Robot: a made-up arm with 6 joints.
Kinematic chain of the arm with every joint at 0, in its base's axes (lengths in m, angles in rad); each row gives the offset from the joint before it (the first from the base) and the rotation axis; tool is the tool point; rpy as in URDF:
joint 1: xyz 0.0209 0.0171 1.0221 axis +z
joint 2: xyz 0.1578 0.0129 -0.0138 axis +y
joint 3: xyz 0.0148 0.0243 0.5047 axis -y
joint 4: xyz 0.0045 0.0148 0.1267 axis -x
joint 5: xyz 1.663 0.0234 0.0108 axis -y
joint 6: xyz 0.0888 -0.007 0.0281 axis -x
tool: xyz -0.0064 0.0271 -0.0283 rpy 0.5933 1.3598 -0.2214
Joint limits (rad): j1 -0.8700..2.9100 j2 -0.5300..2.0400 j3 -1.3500..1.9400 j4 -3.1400..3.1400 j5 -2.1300..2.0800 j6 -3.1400..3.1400
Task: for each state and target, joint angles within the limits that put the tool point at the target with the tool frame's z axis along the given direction. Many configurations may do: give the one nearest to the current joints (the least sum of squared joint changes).
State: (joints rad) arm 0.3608 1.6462 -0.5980 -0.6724 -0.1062 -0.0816
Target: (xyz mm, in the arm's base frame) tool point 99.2 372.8 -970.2 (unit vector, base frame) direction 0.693 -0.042 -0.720
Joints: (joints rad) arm 1.1297 2.0378 0.2484 -0.1142 0.0460 0.4111
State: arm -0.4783 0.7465 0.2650 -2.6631 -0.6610 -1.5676
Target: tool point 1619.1 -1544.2 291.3 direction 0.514 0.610 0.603
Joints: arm -0.7971 1.4068 0.8367 -2.3233 -1.1610 -1.5308
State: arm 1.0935 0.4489 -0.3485 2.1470 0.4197 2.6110
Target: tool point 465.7 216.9 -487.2 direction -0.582 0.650 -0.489
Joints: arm 0.2392 1.0162 -0.7078 1.4152 0.1870 1.9799
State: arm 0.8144 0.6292 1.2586 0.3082 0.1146 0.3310
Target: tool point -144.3 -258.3 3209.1 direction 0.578 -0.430 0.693
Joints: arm 1.3107 -0.1210 1.6289 -0.0036 -0.2620 0.2177
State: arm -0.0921 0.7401 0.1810 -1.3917 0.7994 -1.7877
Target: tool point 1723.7 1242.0 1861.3 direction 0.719 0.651 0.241
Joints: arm 0.6486 0.6280 0.7910 -1.3615 0.7686 -1.9369
